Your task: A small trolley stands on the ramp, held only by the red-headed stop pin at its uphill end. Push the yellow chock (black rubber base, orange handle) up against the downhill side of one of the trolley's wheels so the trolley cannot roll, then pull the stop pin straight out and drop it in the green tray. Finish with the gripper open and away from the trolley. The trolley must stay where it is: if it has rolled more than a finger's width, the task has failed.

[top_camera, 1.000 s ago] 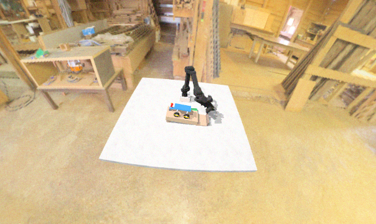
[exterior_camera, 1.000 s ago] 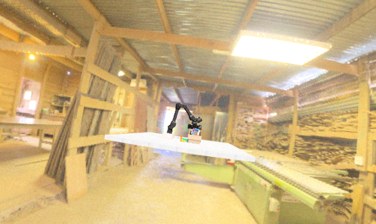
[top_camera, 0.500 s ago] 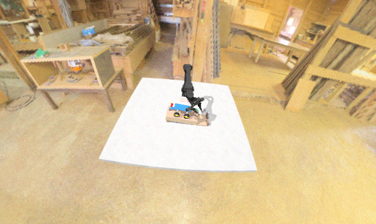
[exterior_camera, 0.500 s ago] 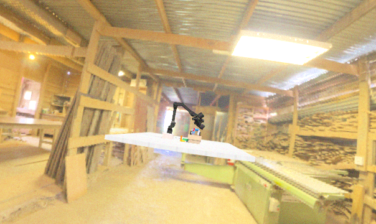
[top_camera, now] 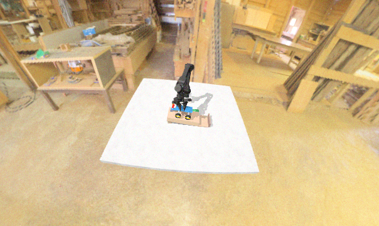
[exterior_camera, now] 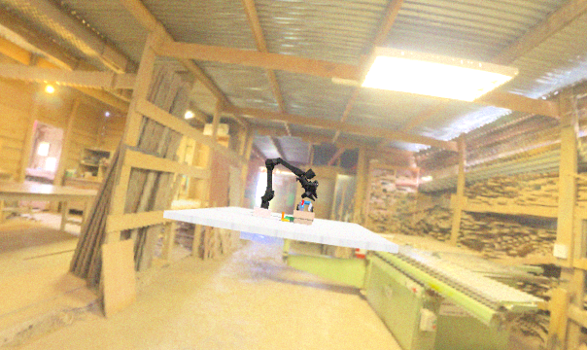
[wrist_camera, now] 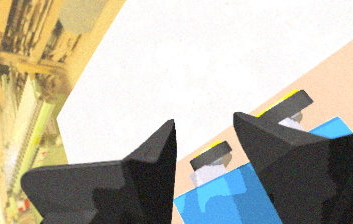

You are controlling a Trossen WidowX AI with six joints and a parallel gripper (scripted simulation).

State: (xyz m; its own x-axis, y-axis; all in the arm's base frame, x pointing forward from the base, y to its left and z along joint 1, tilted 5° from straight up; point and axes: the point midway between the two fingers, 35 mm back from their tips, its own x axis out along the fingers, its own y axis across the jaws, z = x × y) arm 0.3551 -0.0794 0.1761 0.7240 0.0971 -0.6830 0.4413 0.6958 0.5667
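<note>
Right now my gripper tip is 11 cm past the red-headed stop pin, 8 cm to the left of it and 6 cm above it. From my gripper tip the other things lie so: ramp: 14 cm below, 7 cm behind, 2 cm to the left; then yellow chock: 22 cm behind, 17 cm below, 7 cm to the right; then blue trolley: 7 cm below, 7 cm behind, 2 cm to the left.
</note>
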